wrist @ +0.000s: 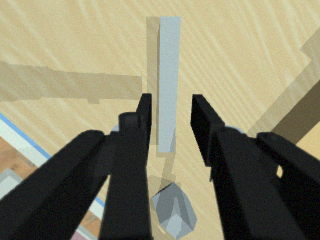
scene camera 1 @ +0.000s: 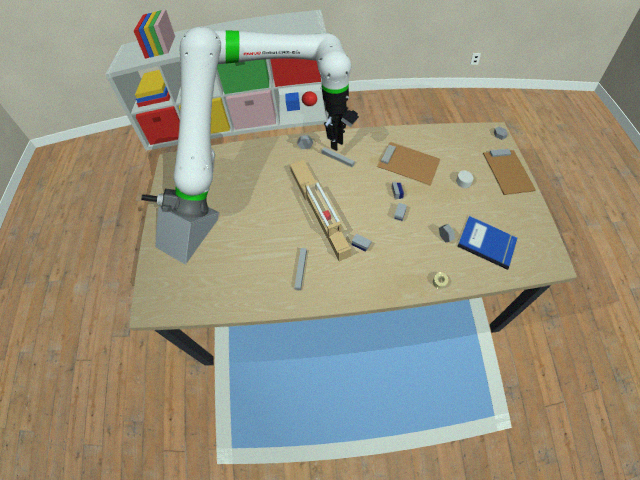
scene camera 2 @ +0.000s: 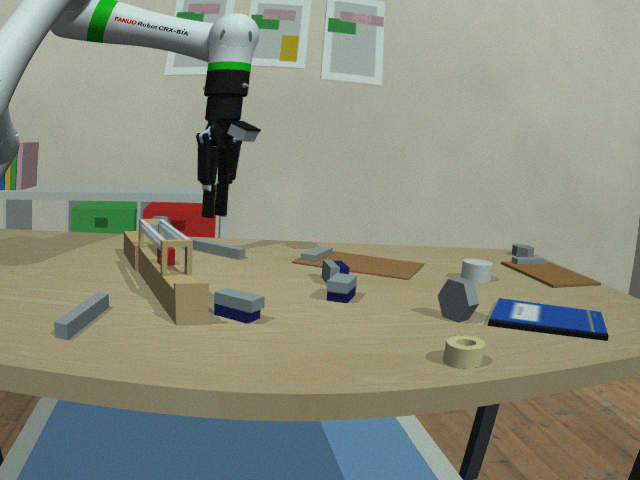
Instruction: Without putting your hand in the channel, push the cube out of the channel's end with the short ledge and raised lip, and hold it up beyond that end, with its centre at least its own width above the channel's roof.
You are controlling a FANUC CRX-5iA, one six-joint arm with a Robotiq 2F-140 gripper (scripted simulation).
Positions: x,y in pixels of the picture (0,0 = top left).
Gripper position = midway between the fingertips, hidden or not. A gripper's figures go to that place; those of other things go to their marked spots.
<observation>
My gripper (scene camera 2: 214,216): 1.15 m from the lens. A grey bar (scene camera 2: 71,323) is 0.65 m from the lens. A grey hexagonal piece (scene camera 2: 458,299) is 0.81 m from the lens. The marked spots on the grey bar and the grey hexagonal piece are 0.53 m apart.
</observation>
